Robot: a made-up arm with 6 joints.
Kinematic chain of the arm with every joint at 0, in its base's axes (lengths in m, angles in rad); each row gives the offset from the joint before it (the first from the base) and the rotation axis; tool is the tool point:
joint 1: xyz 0 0 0.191 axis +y
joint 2: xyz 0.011 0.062 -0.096 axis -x
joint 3: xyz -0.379 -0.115 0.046 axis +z
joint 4: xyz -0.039 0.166 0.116 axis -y
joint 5: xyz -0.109 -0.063 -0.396 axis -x
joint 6: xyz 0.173 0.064 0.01 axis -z
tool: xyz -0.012 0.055 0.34
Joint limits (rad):
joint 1: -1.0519..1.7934
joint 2: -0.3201..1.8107
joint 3: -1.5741..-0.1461
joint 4: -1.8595..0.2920
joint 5: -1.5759..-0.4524
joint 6: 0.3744..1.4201
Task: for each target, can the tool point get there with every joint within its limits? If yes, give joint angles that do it. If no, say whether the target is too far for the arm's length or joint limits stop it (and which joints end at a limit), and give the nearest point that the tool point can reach.
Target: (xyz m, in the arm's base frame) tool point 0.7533 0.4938 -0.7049
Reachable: no: joint limits stop it (at a limit: joint 1, joint 3, joint 4, joint 5, joint 6) | nearest point 0.0132 0.1783 -0.5238 | short by 0.825 m
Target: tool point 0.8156 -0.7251 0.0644
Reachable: no: joint limits stop it (at a limit: joint 1, joint 4, joint 5, joint 6) | nearest point 0.2749 -0.2064 0.4201 | short by 0.829 m
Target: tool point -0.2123 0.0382 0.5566
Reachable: yes | joints 0.7988 0.9823 -1.3469 -0.0684 -0.7503 0.8284
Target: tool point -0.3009 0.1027 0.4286
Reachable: yes | joints 0.7239 1.2326 -1.3057 -1.3433 -0.5938 0.7265
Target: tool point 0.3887 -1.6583 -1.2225
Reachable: no: too far | nearest point 0.0188 -0.2942 -0.3632 | short by 1.654 m
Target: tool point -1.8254 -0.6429 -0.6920
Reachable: no: too far | nearest point -0.7140 -0.2271 -0.1544 | short by 1.303 m
